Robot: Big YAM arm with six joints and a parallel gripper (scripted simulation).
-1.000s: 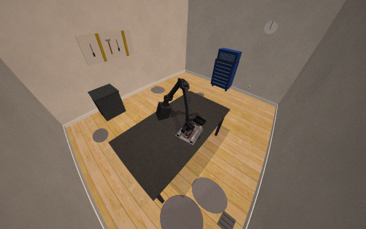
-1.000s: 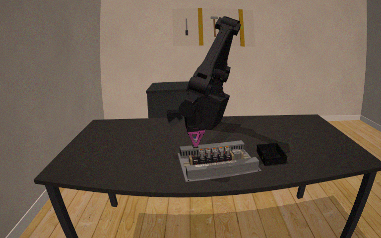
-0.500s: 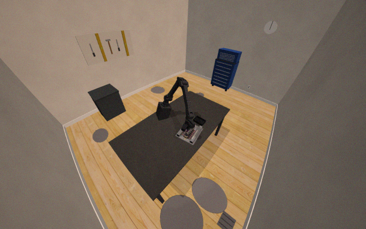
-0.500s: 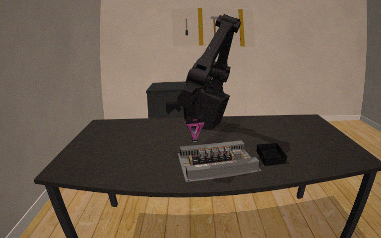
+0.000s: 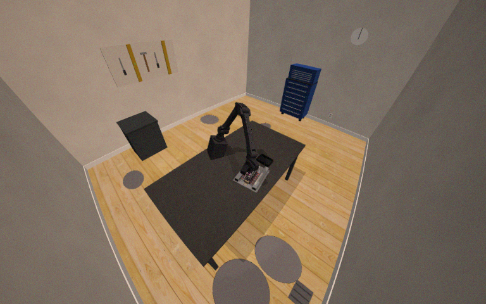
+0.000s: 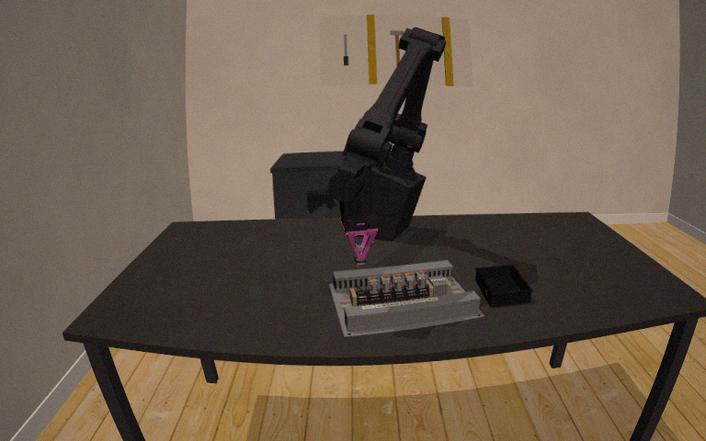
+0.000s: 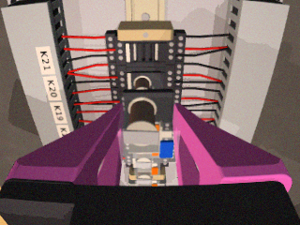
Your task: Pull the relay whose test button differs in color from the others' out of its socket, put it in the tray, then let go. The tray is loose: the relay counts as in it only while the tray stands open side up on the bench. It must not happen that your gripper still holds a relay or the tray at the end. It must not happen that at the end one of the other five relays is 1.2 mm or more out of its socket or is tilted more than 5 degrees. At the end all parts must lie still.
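Now: the black tray 2 cm behind my hand, 36 cm to the left of it and 12 cm below it. Round my hand: relay (right at my hand).
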